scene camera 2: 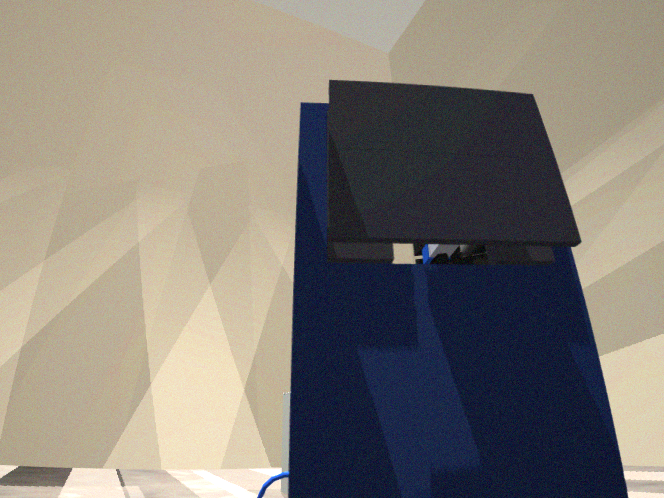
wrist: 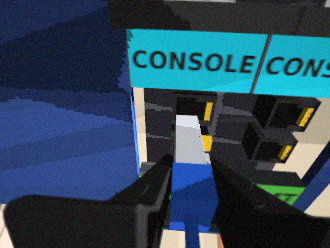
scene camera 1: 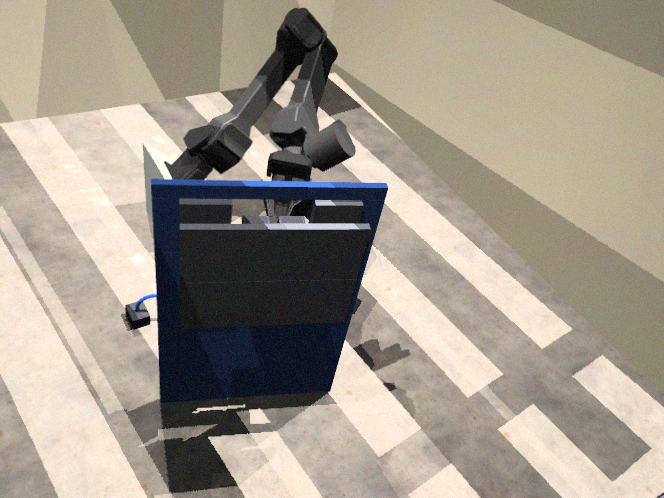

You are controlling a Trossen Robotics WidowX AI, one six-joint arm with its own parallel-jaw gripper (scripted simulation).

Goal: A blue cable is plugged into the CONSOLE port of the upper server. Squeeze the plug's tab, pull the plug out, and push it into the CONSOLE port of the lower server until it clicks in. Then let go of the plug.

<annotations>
same spot on blue rack: (scene camera 2: 401, 373) = (scene camera 1: 223, 340)
</annotations>
